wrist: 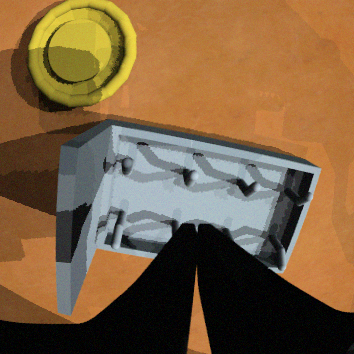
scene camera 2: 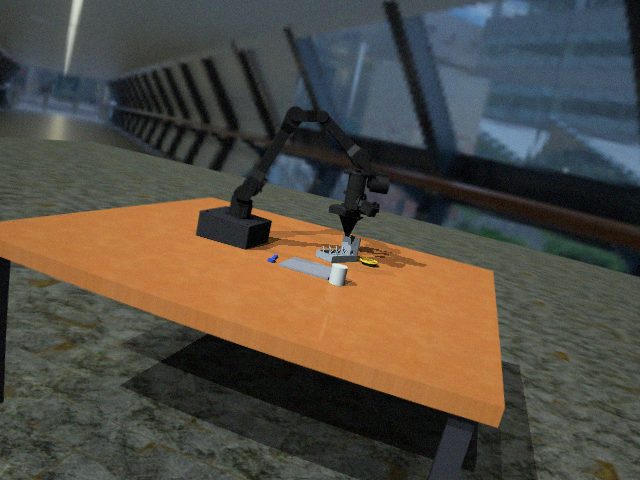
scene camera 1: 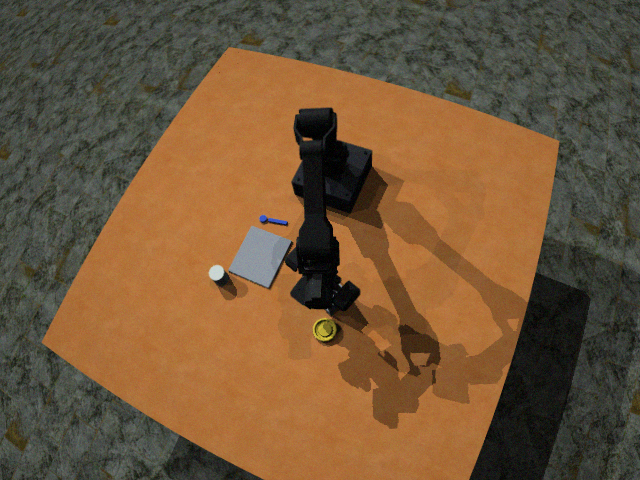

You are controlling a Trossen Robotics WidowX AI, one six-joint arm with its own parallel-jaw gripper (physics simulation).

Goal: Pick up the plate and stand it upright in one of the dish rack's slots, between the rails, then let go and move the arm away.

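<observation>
The yellow round plate (scene camera 1: pixel 324 329) (scene camera 2: pixel 369 262) (wrist: pixel 80 50) lies on the table beside the dish rack, outside it. The light grey dish rack (scene camera 2: pixel 353 248) (wrist: pixel 72 195) is a shallow tray with two rows of short rails and a tall wall at one end. In the wrist view its slots hold no plate, though the fingers hide part of the near row. The arm hides most of the rack in scene camera 1. My gripper (scene camera 2: pixel 349 235) (wrist: pixel 194 235) is shut and empty, pointing down above the rack, apart from the plate.
A flat grey square board (scene camera 1: pixel 261 256) (scene camera 2: pixel 306 267) lies near the rack. A white cylinder (scene camera 1: pixel 217 274) (scene camera 2: pixel 338 274) stands by the board's far side from the arm. A small blue spoon-like thing (scene camera 1: pixel 273 221) (scene camera 2: pixel 272 258) lies between the board and the arm's base.
</observation>
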